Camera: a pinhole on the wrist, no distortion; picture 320 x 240 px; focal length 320.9 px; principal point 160.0 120.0 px. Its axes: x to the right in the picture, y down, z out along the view. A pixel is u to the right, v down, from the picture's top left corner.
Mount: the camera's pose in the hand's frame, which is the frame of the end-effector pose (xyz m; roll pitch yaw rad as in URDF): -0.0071 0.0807 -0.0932 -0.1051 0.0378 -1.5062
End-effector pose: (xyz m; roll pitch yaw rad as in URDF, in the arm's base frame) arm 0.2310 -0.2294 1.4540 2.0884 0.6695 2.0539
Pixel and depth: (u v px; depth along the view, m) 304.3 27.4 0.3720
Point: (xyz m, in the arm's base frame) 0.4910 -0.3102 1.3124
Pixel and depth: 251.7 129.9 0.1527
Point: 0.2825 -0.1871 1.4441
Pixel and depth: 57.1 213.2 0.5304
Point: 0.5940 0.1325 1.3371
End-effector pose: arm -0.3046 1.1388 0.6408 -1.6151 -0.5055 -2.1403
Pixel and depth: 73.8 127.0 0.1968
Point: -0.2634 1.0211 0.5324
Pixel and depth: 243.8 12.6 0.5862
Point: 0.2054 0.9929 0.6491
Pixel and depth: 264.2 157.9 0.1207
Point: -0.3071 1.0941 0.6168
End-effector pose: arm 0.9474 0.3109 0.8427 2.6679 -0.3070 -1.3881
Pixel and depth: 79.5 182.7 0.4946
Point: 0.6373 0.0439 0.6350
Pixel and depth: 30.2 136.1 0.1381
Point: 0.8118 0.2814 0.8652
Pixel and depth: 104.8 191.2 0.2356
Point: 0.7986 0.1971 0.7979
